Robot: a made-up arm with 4 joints. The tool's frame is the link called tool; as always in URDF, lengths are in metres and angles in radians.
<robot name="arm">
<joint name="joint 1" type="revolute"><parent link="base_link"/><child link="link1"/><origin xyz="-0.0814 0.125 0.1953" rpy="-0.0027 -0.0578 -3.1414"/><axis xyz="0 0 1"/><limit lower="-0.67" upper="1.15" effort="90" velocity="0.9"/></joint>
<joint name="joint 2" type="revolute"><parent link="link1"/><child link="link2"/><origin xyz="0.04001 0.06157 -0.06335" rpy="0.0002 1.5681 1.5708"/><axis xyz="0 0 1"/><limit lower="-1.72" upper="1.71" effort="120" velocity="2"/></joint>
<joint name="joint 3" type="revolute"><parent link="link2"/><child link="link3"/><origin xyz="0.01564 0.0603 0.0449" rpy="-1.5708 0 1.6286"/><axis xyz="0 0 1"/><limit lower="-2.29" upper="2.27" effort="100" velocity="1"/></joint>
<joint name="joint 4" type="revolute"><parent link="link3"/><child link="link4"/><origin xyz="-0.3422 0.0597 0.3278" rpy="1.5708 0 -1.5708"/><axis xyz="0 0 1"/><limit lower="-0.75" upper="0.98" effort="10" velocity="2.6"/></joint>
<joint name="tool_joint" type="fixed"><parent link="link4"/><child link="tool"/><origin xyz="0.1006 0.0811 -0.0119" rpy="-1.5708 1.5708 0"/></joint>
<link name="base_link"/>
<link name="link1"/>
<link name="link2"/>
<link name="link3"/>
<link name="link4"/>
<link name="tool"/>
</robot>
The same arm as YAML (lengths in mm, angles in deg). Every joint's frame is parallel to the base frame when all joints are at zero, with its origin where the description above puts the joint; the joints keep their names.
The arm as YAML. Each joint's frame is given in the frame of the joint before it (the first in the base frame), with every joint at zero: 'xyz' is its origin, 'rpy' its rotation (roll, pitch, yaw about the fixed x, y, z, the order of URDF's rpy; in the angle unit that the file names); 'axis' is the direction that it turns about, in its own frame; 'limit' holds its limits. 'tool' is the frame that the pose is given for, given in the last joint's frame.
units:
  length: mm
  angle: deg
joints:
  - name: joint 1
    type: revolute
    origin:
      xyz: [-81.4, 125.0, 195.3]
      rpy: [0.0, 0.0, 0.0]
    axis: [0.057801, -0.0027, 0.998324]
    limit:
      lower: -38.39
      upper: 65.89
  - name: joint 2
    type: revolute
    origin:
      xyz: [-43.6, -61.4, -61.1]
      rpy: [0.0, 0.0, 0.0]
    axis: [0.0, -1.0, 0.0]
    limit:
      lower: -98.55
      upper: 97.98
  - name: joint 3
    type: revolute
    origin:
      xyz: [59.3, -44.9, -19.1]
      rpy: [0.0, 0.0, 0.0]
    axis: [0.0, 0.0, 1.0]
    limit:
      lower: -131.21
      upper: 130.06
  - name: joint 4
    type: revolute
    origin:
      xyz: [-342.2, 59.7, 327.8]
      rpy: [0.0, 0.0, 0.0]
    axis: [-1.0, 0.0, 0.0]
    limit:
      lower: -42.97
      upper: 56.15
tool:
  origin:
    xyz: [11.9, -100.6, 81.1]
    rpy: [0.0, 0.0, 0.0]

